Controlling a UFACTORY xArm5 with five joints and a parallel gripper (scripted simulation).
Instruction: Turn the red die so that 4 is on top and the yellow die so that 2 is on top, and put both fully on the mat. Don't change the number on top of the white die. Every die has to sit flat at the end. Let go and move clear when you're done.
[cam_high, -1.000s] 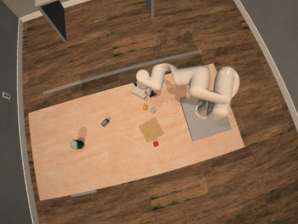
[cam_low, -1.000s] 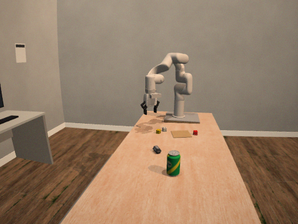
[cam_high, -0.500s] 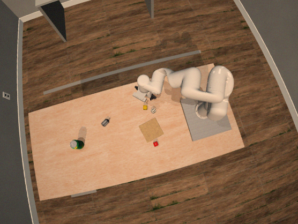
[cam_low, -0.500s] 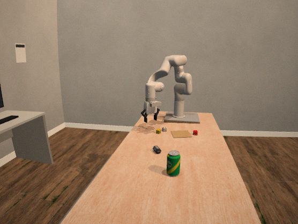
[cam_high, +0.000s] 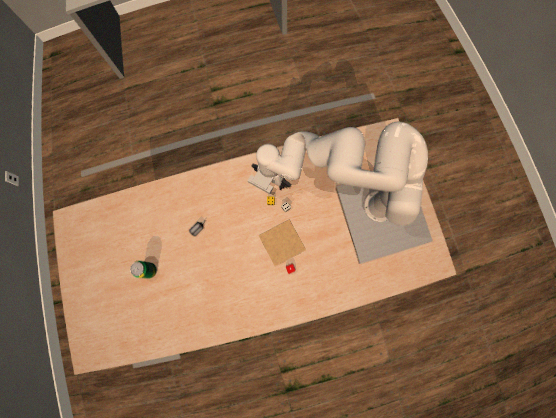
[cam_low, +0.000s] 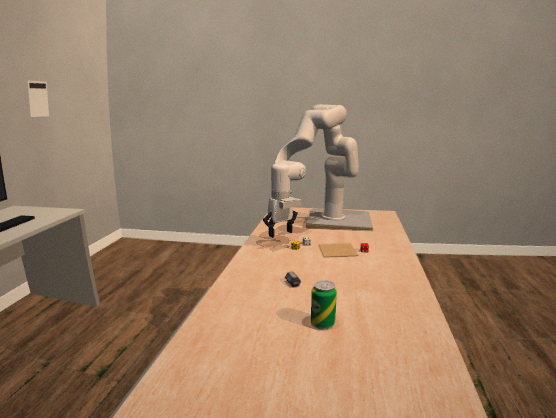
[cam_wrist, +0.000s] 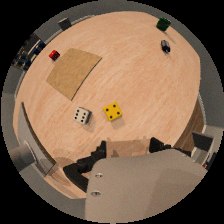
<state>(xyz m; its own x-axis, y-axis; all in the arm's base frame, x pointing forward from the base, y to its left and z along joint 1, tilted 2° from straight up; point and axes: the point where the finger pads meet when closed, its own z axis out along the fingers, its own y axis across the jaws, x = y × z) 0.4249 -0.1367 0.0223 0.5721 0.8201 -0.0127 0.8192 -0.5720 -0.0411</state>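
Right now my hand is 5 cm past the white die, 10 cm to the right of it and 4 cm above it. The rest, counted from my hand: brown mat (2 cm behind, 24 cm to the left, 6 cm below); then yellow die (1 cm ahead, 7 cm to the left, 4 cm below); then dark object (32 cm ahead, 15 cm to the left, 4 cm below).
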